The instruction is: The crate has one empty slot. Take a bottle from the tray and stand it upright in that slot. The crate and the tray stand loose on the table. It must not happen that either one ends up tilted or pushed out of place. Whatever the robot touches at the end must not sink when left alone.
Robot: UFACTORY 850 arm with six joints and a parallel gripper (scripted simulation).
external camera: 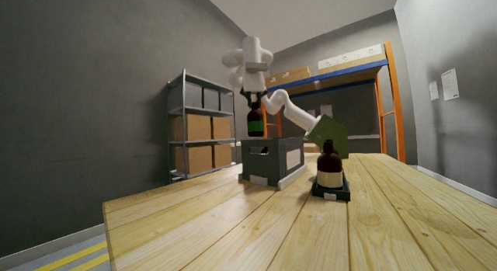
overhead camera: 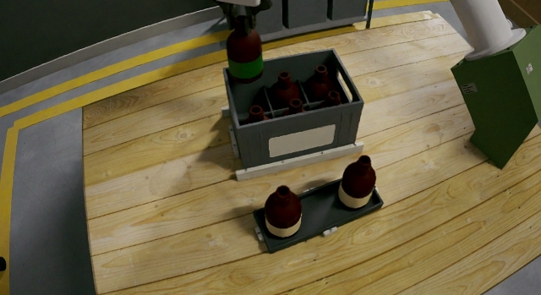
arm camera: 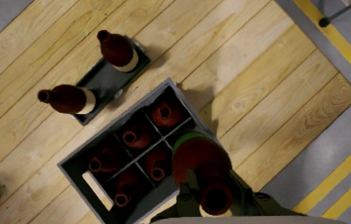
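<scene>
My hand is 70 mm above the bottle. From my hand the other things lie so: crate (250 mm below, 80 mm behind, 50 mm to the left); dark tray (320 mm below, 280 mm to the left, 60 mm behind).
</scene>
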